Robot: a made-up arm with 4 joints. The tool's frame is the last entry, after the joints.
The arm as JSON. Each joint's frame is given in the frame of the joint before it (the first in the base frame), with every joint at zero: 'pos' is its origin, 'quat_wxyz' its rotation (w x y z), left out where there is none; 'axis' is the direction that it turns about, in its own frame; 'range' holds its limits. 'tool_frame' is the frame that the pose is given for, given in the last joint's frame.
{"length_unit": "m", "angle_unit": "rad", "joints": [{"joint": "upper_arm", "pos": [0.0, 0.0, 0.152], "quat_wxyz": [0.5, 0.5, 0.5, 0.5], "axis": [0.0, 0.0, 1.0], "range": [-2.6, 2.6]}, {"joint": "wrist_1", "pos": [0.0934, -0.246, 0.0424], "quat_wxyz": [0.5, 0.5, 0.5, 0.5], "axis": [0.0, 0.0, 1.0], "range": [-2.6, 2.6]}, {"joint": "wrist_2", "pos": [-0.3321, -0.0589, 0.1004], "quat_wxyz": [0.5, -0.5, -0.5, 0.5], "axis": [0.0, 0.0, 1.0], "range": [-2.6, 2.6]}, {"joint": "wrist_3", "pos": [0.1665, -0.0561, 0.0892], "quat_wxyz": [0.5, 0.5, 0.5, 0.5], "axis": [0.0, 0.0, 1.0], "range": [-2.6, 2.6]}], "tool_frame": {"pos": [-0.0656, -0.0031, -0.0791], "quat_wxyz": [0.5, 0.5, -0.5, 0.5]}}
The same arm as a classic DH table. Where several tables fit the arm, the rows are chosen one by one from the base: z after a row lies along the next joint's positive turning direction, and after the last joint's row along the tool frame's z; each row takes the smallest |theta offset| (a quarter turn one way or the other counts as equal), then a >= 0, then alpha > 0; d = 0 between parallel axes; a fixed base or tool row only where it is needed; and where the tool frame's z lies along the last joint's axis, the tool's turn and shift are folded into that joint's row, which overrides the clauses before.
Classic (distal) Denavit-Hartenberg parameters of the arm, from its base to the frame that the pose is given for. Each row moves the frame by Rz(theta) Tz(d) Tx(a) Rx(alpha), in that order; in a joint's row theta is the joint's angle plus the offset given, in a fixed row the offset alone. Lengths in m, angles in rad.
base (fixed): a 0.0000  alpha 1.5708  d 0.1520  theta0 1.5708
upper_arm: a 0.2460  alpha -1.5708  d 0.0424  theta0 -1.5708
wrist_1: a 0.0589  alpha 1.5708  d 0.1938  theta0 1.5708
wrist_2: a 0.0561  alpha -1.5708  d 0.4213  theta0 1.5708
wrist_3: a 0.0656  alpha -1.5708  d 0.0874  theta0 0.0000
tool (fixed): a 0.0000  alpha 0.0000  d 0.0031  theta0 -1.5708
Joint limits (rad, base to tool): -2.6000..2.6000 -2.6000..2.6000 -2.6000..2.6000 -2.6000..2.6000

